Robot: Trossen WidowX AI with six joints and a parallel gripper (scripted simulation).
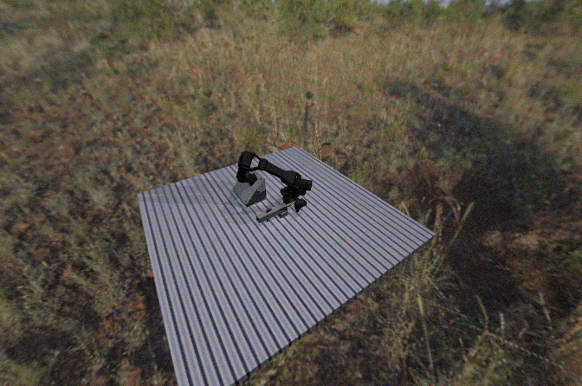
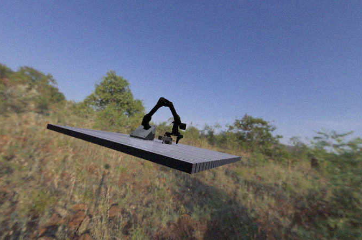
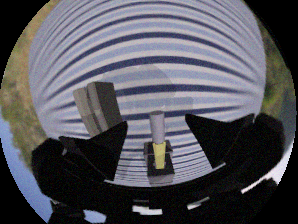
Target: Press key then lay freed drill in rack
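My gripper tip is 80 mm past the grey block, 20 mm to the right of it and 10 mm below it. From my gripper tip the other things lie so: dark drill 20 mm ahead, 160 mm to the right, 40 mm above.
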